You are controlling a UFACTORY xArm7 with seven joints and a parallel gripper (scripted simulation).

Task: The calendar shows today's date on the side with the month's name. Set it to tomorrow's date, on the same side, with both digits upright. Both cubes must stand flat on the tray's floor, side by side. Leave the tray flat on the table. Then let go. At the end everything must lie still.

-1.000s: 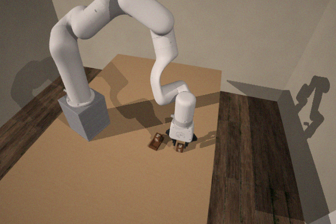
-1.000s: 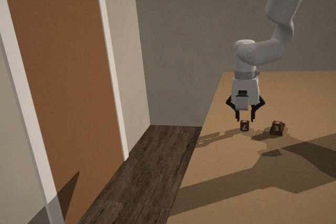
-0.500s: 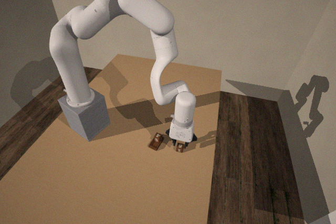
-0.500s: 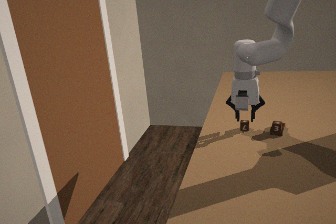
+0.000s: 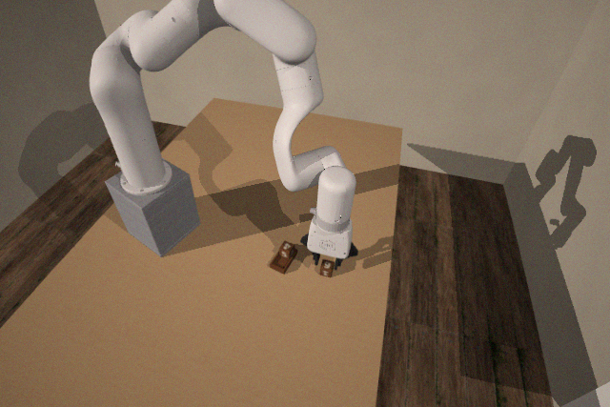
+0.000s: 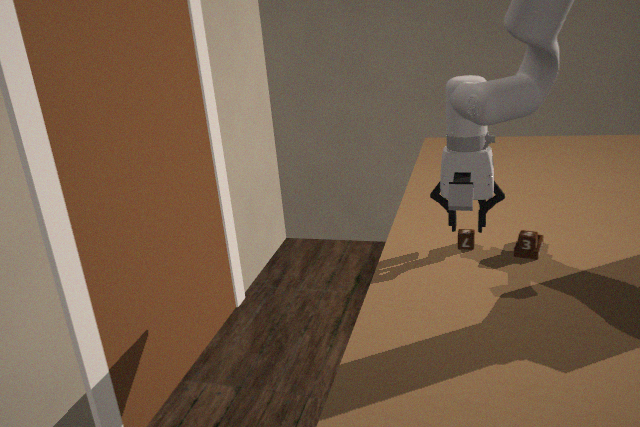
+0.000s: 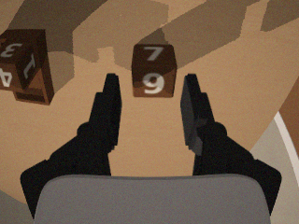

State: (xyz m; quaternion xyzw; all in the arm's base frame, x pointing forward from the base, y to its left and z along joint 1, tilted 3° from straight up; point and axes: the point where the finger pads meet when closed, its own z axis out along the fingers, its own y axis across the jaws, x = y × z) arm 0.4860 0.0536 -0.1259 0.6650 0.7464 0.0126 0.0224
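The digit cube lies 40 mm below my hand. Round my hand: brown calendar tray: 120 mm behind, 10 mm to the right, 50 mm below.
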